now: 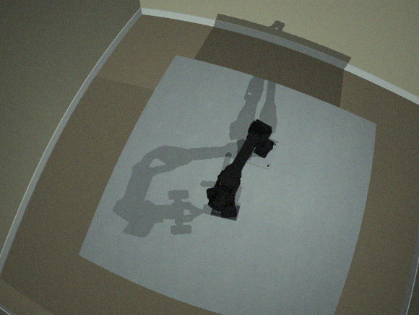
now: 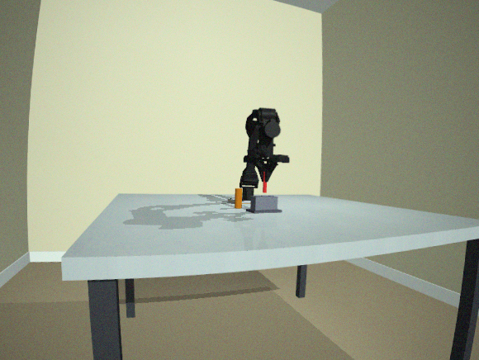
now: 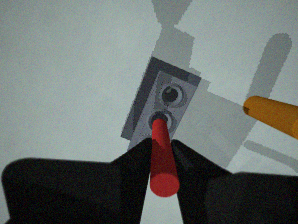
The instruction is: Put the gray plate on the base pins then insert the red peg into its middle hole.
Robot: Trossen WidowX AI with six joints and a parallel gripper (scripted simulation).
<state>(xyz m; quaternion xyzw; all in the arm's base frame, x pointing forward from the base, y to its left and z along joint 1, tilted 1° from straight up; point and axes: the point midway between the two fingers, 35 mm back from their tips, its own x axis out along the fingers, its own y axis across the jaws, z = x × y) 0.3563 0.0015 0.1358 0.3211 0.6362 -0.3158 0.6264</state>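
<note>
Right now my gripper tip is 70 mm above the gray plate. Also, from my gripper tip: red peg right at my gripper tip; then orange cylinder 100 mm behind, 90 mm to the right, 70 mm below; then dark flat base 100 mm below.
</note>
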